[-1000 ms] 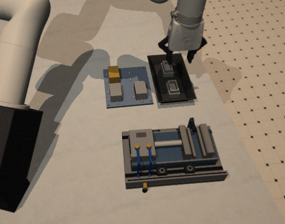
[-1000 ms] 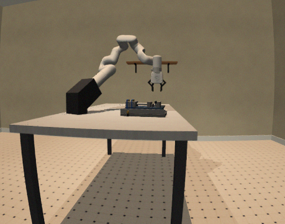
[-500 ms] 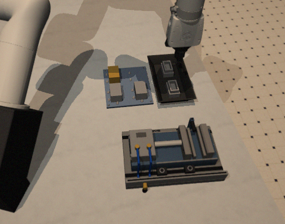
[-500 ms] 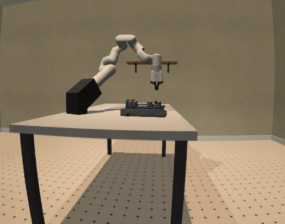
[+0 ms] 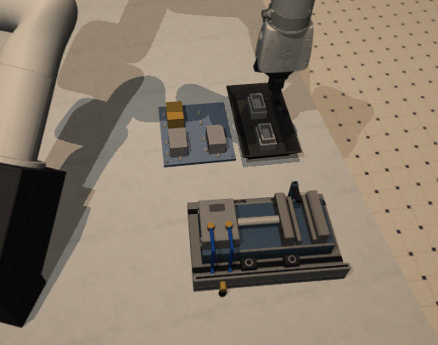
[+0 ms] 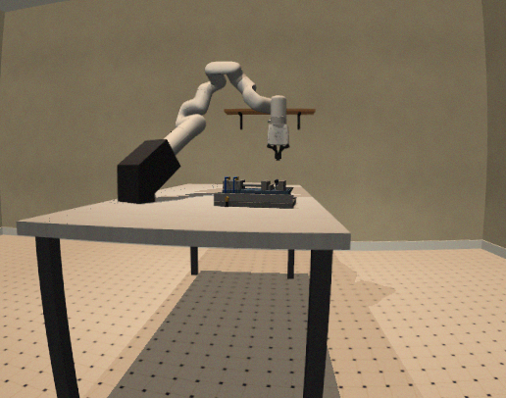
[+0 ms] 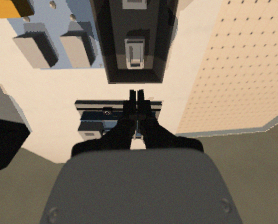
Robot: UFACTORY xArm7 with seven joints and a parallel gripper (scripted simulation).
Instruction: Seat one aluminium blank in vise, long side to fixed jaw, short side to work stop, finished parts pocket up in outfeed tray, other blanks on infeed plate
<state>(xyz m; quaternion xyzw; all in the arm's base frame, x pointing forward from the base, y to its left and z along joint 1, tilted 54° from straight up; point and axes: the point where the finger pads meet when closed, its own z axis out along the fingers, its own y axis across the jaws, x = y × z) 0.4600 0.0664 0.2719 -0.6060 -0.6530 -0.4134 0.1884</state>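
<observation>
Now: the brass blank 23 cm behind my hand, 17 cm below it and 5 cm to the left of it. Also, from my hand: hosed end block 28 cm to the right, 12 cm below, 10 cm behind.
</observation>
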